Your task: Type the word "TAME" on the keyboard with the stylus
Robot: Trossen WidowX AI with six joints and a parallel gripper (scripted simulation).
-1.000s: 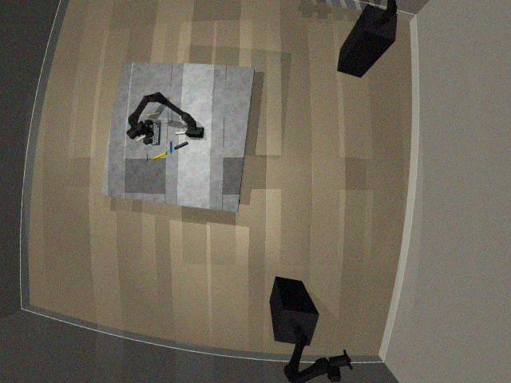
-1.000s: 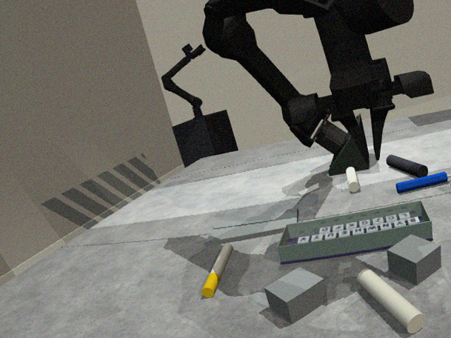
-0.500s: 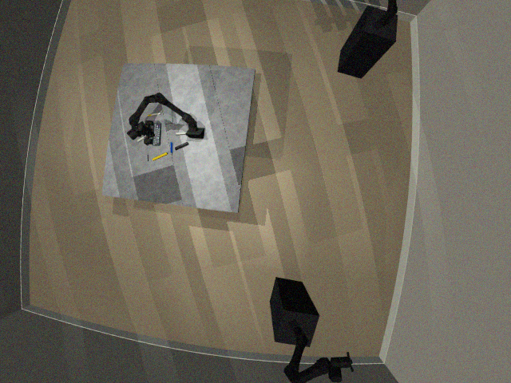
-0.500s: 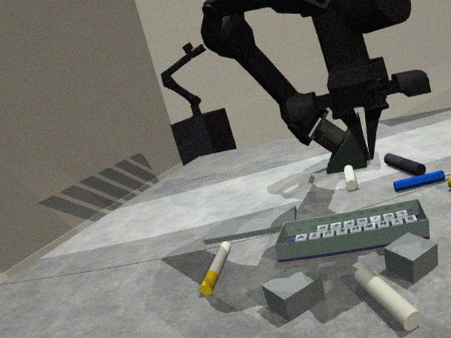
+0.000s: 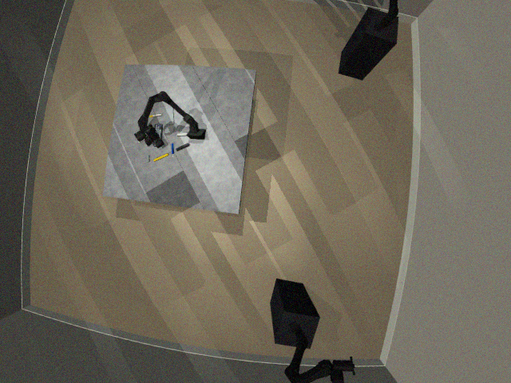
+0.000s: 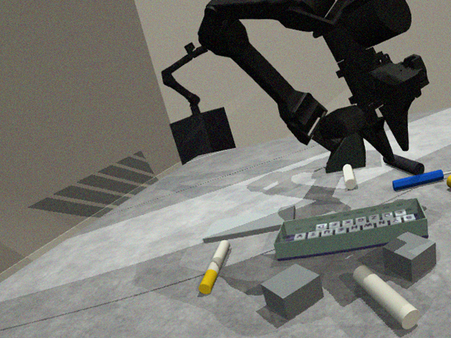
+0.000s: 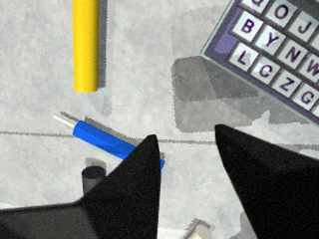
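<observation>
Right now my gripper tip is 9 cm past the blue stylus, 7 cm above it and 5 cm to the right of it. From my gripper tip the other things lie so: green keyboard tray: 9 cm ahead, 7 cm to the right, 6 cm below; thin grey tip: 10 cm behind, 8 cm to the left, 7 cm below; yellow cylinder: 12 cm to the left, 7 cm below, 1 cm ahead.
</observation>
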